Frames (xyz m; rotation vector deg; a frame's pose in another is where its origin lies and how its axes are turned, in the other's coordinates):
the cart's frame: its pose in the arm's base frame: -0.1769 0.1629 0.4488 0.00 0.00 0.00
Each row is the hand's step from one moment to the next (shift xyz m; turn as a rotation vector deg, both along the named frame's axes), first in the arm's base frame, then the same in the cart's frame.
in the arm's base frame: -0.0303 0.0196 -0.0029 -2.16 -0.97 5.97
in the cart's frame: -0.0303 0.0196 -0.0029 -2.16 -0.97 5.97
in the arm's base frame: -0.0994 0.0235 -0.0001 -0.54 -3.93 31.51
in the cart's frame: -0.0994 0.0235 -0.0001 -0.54 -3.93 31.51
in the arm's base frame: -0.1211 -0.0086 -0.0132 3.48 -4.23 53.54
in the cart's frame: -0.1211 -0.0086 -0.0132 3.48 -4.23 53.54
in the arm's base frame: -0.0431 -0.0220 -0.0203 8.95 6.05 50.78
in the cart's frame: -0.0431 -0.0220 -0.0203 8.95 6.05 50.78
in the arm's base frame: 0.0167 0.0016 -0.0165 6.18 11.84 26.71
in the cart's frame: 0.0167 0.0016 -0.0165 6.18 11.84 26.71
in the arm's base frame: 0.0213 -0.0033 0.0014 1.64 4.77 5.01
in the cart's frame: 0.0213 -0.0033 0.0014 1.64 4.77 5.01
